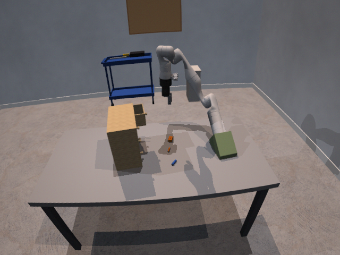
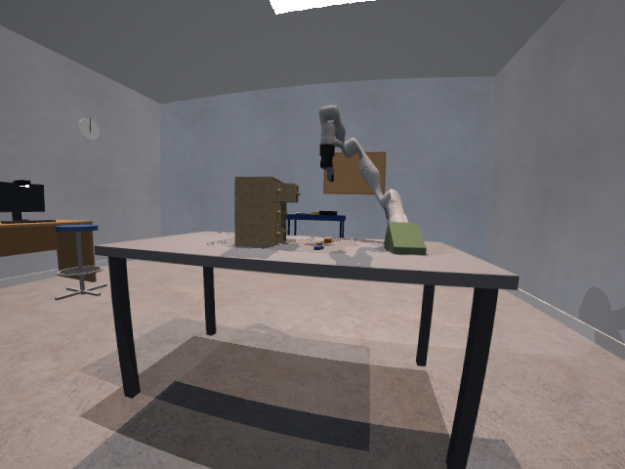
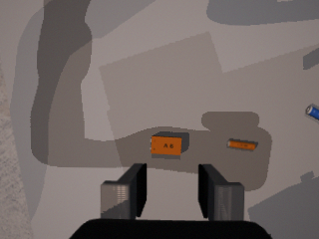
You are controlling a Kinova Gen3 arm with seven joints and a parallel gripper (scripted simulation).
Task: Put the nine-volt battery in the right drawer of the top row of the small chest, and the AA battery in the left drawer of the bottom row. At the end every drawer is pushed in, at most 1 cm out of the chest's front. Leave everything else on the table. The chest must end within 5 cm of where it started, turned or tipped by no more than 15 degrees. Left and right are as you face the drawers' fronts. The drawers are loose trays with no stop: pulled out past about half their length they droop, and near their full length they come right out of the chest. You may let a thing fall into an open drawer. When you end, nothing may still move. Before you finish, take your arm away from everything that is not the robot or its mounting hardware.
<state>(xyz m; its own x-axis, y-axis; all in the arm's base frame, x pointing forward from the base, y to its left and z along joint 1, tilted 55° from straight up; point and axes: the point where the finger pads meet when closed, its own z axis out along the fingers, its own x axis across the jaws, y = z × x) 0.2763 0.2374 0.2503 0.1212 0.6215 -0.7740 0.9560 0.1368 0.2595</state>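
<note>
The orange nine-volt battery is 320 mm below my hand and 20 mm to the right of it. Also, from my hand: blue cylindrical battery 330 mm below, 240 mm to the left, 10 mm behind; orange AA battery 330 mm below, 110 mm to the left, 20 mm ahead.
</note>
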